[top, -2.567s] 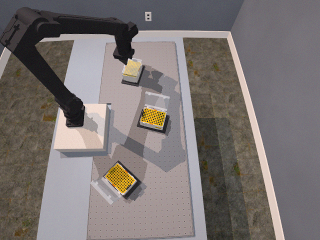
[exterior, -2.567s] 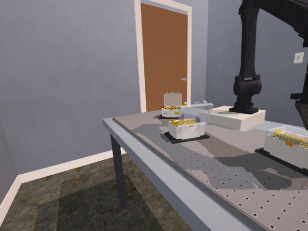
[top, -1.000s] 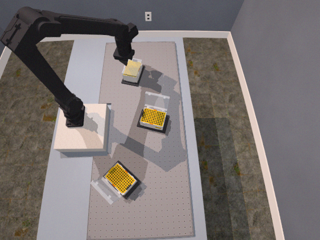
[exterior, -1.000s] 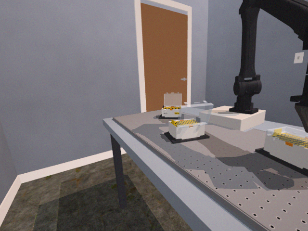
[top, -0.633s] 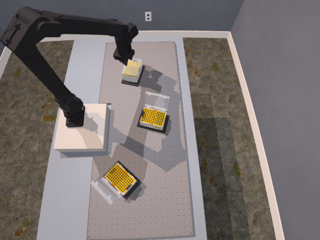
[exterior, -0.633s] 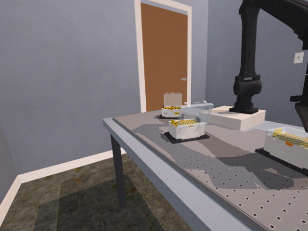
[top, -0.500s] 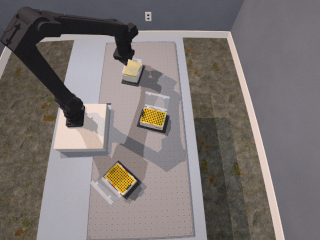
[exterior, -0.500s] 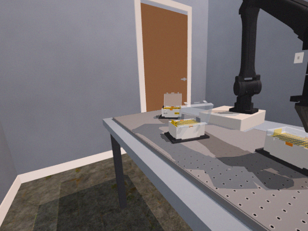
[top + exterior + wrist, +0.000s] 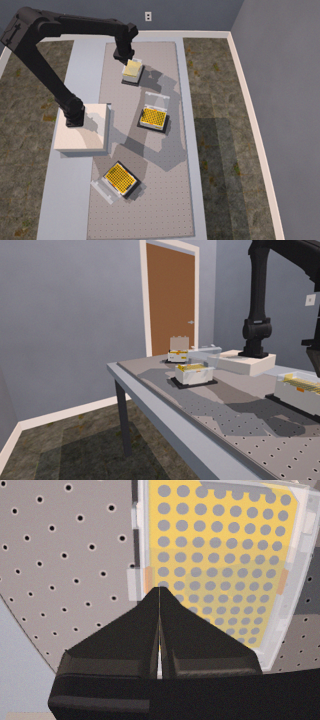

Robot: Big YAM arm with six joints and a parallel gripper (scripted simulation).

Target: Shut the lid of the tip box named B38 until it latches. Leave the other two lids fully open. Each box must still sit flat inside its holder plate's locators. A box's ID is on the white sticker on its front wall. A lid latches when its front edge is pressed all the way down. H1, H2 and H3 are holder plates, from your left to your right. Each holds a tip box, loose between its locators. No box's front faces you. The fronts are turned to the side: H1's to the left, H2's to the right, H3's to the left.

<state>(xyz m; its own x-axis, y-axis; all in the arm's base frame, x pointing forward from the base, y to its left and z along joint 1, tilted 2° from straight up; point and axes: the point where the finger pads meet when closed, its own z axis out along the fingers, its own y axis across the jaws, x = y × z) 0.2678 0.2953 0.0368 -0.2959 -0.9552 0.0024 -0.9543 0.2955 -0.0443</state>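
Now: the yellow tip rack 3 cm ahead of my hand, 2 cm below it and 1 cm to the right of it. Also, from my hand: tip box (32 cm to the right, 14 cm ahead, 1 cm below); then clear lid (27 cm to the right, 15 cm ahead, 2 cm above).
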